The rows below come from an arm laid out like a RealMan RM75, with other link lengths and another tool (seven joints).
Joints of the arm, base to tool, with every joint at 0 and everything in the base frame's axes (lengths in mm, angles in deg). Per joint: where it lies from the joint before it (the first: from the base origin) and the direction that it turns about. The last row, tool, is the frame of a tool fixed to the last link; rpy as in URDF.
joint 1: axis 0 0 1 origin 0.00 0.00 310.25
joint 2: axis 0 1 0 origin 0.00 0.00 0.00
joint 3: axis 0 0 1 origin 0.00 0.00 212.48
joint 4: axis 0 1 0 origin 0.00 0.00 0.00
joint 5: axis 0 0 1 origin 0.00 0.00 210.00
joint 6: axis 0 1 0 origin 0.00 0.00 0.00
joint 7: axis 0 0 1 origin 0.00 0.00 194.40
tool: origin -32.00 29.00 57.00 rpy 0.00 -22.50 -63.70
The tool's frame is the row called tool.
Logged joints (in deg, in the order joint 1, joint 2, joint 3, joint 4, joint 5, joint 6, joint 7), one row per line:
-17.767, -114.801, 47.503, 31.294, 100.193, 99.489, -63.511
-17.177, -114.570, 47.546, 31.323, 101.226, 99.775, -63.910
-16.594, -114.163, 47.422, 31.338, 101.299, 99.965, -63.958
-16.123, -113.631, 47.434, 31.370, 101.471, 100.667, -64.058
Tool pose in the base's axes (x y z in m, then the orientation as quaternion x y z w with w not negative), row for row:
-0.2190, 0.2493, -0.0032, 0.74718, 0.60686, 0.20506, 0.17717
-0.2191, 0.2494, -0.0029, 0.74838, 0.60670, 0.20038, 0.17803
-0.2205, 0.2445, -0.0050, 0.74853, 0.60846, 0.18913, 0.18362
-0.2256, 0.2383, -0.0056, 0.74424, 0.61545, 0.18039, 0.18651
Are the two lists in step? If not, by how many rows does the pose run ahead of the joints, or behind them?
The pose runs 2 rows behind the joints: the pose in row i belongs to the joints in row i - 2.
